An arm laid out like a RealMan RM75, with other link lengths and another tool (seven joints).
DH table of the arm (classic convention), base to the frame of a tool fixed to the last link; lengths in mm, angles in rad. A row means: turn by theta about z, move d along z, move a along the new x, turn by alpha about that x. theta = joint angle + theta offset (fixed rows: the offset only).
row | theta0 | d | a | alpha
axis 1 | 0.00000 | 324.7 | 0.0 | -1.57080
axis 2 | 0.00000 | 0.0 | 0.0 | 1.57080
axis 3 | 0.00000 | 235.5 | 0.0 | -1.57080
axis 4 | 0.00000 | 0.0 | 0.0 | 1.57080
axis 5 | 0.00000 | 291.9 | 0.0 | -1.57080
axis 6 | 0.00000 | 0.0 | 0.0 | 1.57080
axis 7 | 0.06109 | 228.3 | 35.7 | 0.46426
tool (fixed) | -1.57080 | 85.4 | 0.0 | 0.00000
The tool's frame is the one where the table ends.
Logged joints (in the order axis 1, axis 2, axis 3, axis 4, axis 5, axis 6, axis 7), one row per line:
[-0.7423, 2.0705, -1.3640, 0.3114, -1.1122, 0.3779, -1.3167]
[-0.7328, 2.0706, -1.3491, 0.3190, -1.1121, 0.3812, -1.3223]
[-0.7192, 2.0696, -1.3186, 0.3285, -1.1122, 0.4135, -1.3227]
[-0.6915, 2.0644, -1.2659, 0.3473, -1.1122, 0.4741, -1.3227]
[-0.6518, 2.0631, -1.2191, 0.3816, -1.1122, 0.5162, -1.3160]
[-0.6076, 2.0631, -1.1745, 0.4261, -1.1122, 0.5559, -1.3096]
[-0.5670, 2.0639, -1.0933, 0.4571, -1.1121, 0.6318, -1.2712]
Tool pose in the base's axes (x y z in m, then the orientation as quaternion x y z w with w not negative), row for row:
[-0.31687, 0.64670, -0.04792, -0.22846, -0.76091, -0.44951, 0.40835]
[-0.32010, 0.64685, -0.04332, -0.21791, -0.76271, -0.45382, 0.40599]
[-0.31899, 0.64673, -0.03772, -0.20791, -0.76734, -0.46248, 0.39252]
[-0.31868, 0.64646, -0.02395, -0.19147, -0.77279, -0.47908, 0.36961]
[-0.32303, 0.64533, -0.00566, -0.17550, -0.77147, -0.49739, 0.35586]
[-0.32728, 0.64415, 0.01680, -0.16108, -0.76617, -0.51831, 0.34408]
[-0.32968, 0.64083, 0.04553, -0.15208, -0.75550, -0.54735, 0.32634]
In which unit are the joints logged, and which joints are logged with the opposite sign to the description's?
The joints are logged in radians. Opposite sign: axis 2, axis 3, axis 5.
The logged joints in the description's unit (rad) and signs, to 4 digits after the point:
[-0.7423, -2.0705, 1.3640, 0.3114, 1.1122, 0.3779, -1.3167]
[-0.7328, -2.0706, 1.3491, 0.3190, 1.1121, 0.3812, -1.3223]
[-0.7192, -2.0696, 1.3186, 0.3285, 1.1122, 0.4135, -1.3227]
[-0.6915, -2.0644, 1.2659, 0.3473, 1.1122, 0.4741, -1.3227]
[-0.6518, -2.0631, 1.2191, 0.3816, 1.1122, 0.5162, -1.3160]
[-0.6076, -2.0631, 1.1745, 0.4261, 1.1122, 0.5559, -1.3096]
[-0.5670, -2.0639, 1.0933, 0.4571, 1.1121, 0.6318, -1.2712]

